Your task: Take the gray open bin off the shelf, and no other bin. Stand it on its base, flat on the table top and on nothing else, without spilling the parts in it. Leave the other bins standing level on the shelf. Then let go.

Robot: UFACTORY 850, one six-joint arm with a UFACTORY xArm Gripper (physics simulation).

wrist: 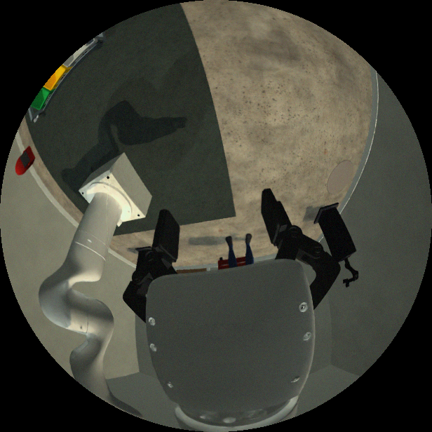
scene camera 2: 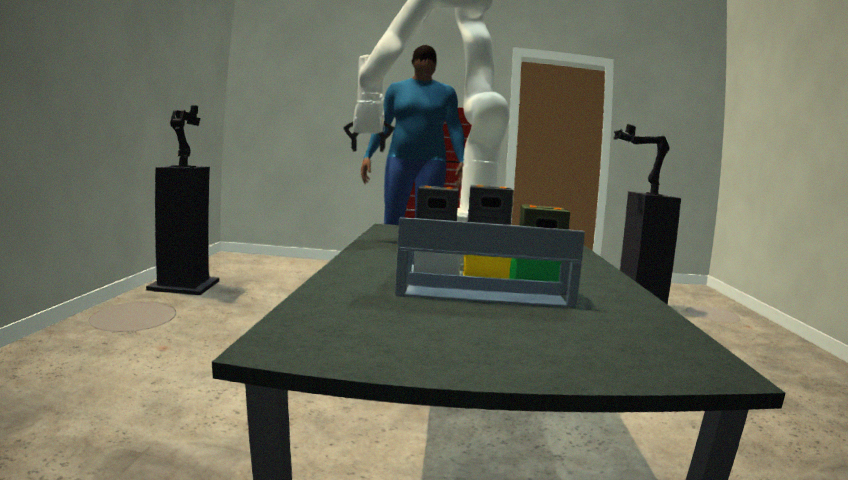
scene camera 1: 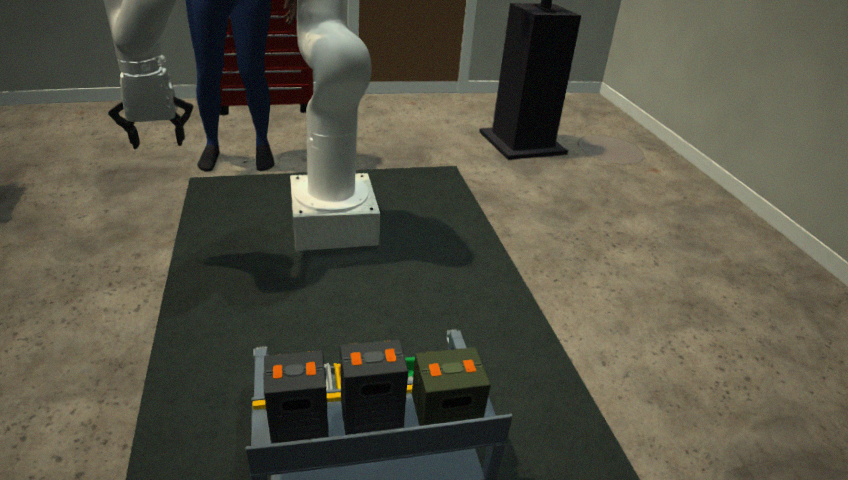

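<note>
The gray open bin (scene camera 2: 436, 263) (wrist: 80, 54) stands in the shelf (scene camera 1: 380, 440) (scene camera 2: 487, 239), at the end of the row beside the yellow bin (scene camera 2: 486, 267) (wrist: 55, 77). The green bin (scene camera 2: 535, 270) (wrist: 41, 99) is at the other end. In scene camera 1, cases hide most of the bins. The gray bin's contents cannot be made out. The shelf stands on the dark table top (scene camera 1: 416, 303) (scene camera 2: 476, 339) (wrist: 150, 75). My gripper (scene camera 1: 157, 143) (scene camera 2: 368, 149) (wrist: 216, 208) is open and empty, high up and far from the shelf, beyond the table's side edge.
Two black cases (scene camera 1: 295, 380) (scene camera 1: 373, 368) and an olive case (scene camera 1: 452, 386) (scene camera 2: 544, 217) stand on top of the shelf, above the bins. The arm's white base (scene camera 1: 336, 228) (wrist: 122, 180) is on the table. A person (scene camera 2: 420, 118) stands behind the arm, near the gripper in scene camera 2.
</note>
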